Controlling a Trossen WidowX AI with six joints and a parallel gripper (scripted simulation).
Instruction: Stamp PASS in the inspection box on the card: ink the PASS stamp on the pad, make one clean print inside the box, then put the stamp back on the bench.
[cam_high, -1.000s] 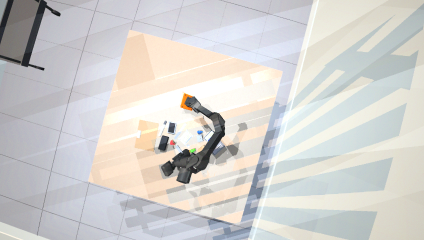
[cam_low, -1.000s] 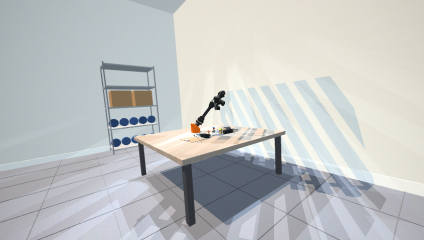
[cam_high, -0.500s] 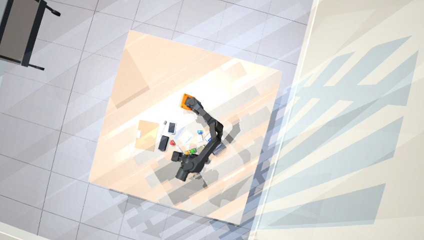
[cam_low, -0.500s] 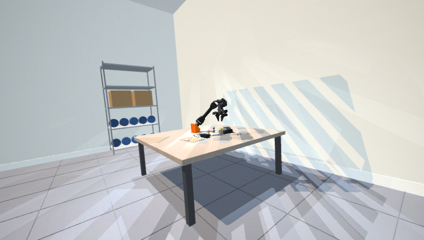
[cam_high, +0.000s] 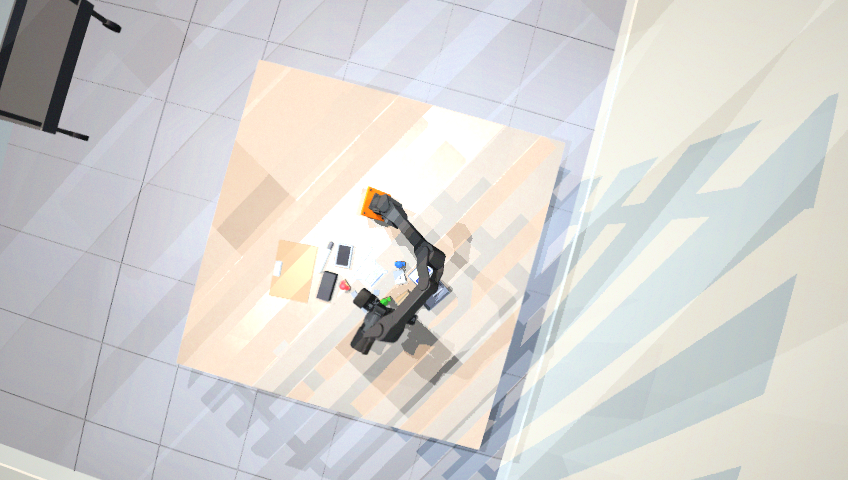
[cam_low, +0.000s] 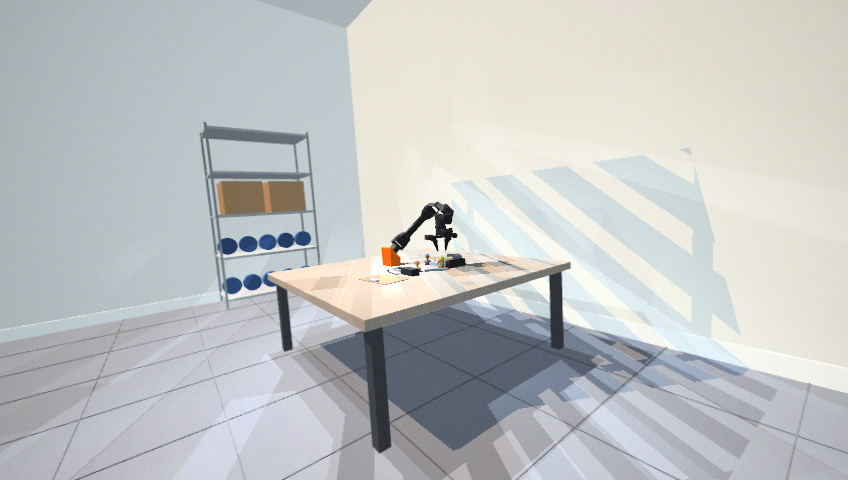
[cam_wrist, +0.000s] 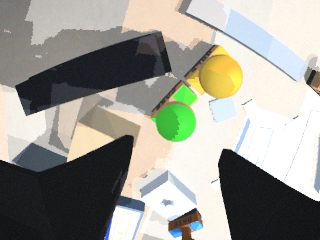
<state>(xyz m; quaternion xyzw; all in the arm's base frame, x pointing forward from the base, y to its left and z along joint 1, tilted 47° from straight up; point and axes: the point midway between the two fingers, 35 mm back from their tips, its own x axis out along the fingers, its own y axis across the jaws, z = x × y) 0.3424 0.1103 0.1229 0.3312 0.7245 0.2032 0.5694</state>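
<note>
Now: gripper tip 80 mm above the pass stamp. Round my gripper tip: long dark bar 80 mm below, 70 mm to the left, 40 mm ahead; tan block 70 mm to the left, 70 mm below, 40 mm behind; card 100 mm below, 90 mm to the right, 70 mm behind.
</note>
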